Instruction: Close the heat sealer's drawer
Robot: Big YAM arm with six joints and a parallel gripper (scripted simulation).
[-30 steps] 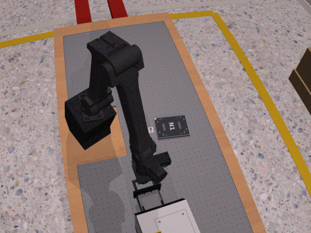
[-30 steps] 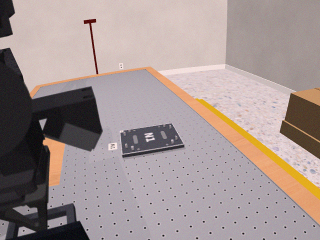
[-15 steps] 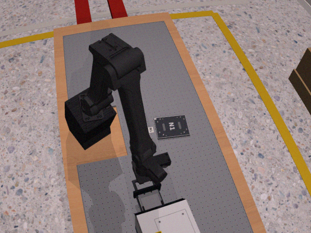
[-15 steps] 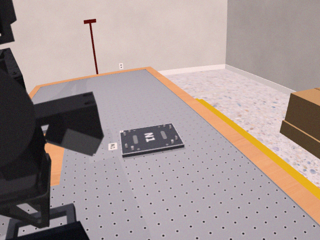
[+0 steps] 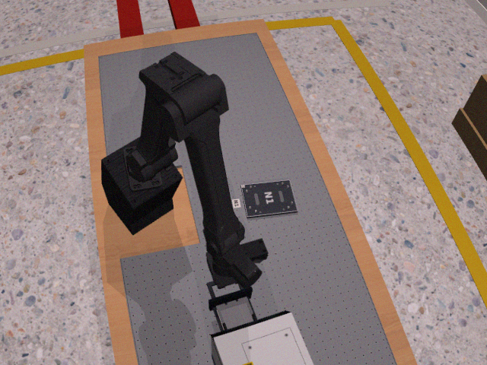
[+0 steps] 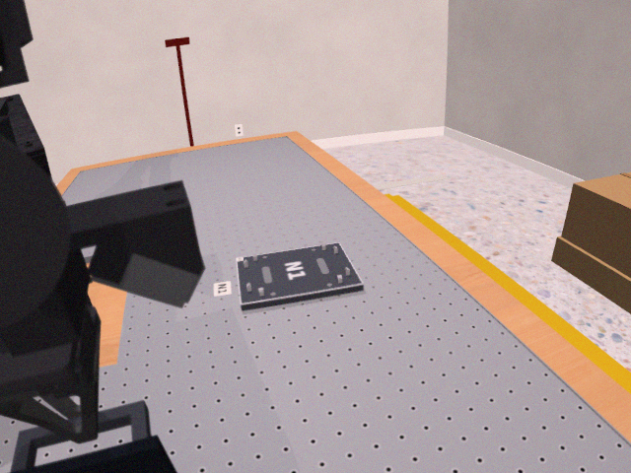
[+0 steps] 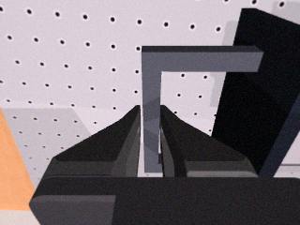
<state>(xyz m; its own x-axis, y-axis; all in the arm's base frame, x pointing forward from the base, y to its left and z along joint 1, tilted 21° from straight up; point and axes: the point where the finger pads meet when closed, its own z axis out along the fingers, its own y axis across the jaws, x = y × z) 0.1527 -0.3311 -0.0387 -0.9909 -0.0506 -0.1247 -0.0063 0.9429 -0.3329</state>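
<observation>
Right now the black drawer is 120 mm to the right of my hand and 10 mm below it.
</observation>
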